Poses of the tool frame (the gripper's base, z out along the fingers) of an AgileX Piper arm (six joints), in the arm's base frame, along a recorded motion.
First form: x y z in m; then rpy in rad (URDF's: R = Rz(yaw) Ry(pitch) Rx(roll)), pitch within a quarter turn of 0, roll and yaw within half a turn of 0.
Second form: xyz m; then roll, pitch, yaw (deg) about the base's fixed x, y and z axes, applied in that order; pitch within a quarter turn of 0, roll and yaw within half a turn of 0. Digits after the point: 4 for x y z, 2 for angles.
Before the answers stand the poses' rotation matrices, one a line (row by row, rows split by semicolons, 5 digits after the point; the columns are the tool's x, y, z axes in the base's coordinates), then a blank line. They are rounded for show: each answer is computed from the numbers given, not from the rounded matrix.
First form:
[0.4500, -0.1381, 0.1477, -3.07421, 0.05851, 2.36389]
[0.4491, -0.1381, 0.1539, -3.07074, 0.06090, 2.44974]
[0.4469, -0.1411, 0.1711, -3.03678, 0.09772, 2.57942]
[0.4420, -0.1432, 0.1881, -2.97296, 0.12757, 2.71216]
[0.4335, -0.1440, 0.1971, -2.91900, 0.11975, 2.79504]
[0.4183, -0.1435, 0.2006, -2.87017, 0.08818, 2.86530]
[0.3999, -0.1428, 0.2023, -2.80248, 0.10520, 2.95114]
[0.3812, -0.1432, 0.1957, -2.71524, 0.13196, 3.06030]
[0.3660, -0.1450, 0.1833, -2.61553, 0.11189, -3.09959]
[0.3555, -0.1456, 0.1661, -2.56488, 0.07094, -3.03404]
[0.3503, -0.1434, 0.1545, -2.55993, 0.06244, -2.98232]
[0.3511, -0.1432, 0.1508, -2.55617, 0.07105, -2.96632]
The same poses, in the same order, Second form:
-0.71131 0.70286 -0.00567; 0.70044 0.70815 -0.08891; -0.05848 -0.06722 -0.99602
-0.76864 0.63968 0.00159; 0.63678 0.76538 -0.09325; -0.06086 -0.07066 -0.99564
-0.84206 0.53874 0.02633; 0.53048 0.83602 -0.14024; -0.09756 -0.10412 -0.98977
-0.90181 0.42986 0.04415; 0.41297 0.88741 -0.20481; -0.12722 -0.16647 -0.97780
-0.93381 0.35608 0.03461; 0.33722 0.90839 -0.24721; -0.11946 -0.21918 -0.96834
-0.95834 0.28552 0.00849; 0.27173 0.92041 -0.28108; -0.08807 -0.26706 -0.95965
-0.97649 0.21282 0.03426; 0.18826 0.91939 -0.34538; -0.10501 -0.33081 -0.93784
-0.98803 0.12817 0.08582; 0.08050 0.90305 -0.42192; -0.13158 -0.40996 -0.90256
-0.99287 0.01970 0.11756; -0.04173 0.86638 -0.49763; -0.11166 -0.49899 -0.85938
-0.99172 -0.05156 0.11761; -0.10708 0.83756 -0.53574; -0.07088 -0.54390 -0.83615
-0.98542 -0.09867 0.13862; -0.15829 0.83041 -0.53419; -0.06240 -0.54834 -0.83392
-0.98219 -0.10671 0.15461; -0.17394 0.82755 -0.53377; -0.07099 -0.55116 -0.83138

[0.4500, -0.1381, 0.1477, -176.14, 3.35, 135.44]
[0.4491, -0.1381, 0.1539, -175.94, 3.49, 140.36]
[0.4469, -0.1411, 0.1711, -173.99, 5.60, 147.79]
[0.4420, -0.1432, 0.1881, -170.34, 7.31, 155.40]
[0.4335, -0.1440, 0.1971, -167.25, 6.86, 160.14]
[0.4183, -0.1435, 0.2006, -164.45, 5.05, 164.17]
[0.3999, -0.1428, 0.2023, -160.57, 6.03, 169.09]
[0.3812, -0.1432, 0.1957, -155.57, 7.56, 175.34]
[0.3660, -0.1450, 0.1833, -149.86, 6.41, -177.59]
[0.3555, -0.1456, 0.1661, -146.96, 4.06, -173.84]
[0.3503, -0.1434, 0.1545, -146.67, 3.58, -170.87]
[0.3511, -0.1432, 0.1508, -146.46, 4.07, -169.96]

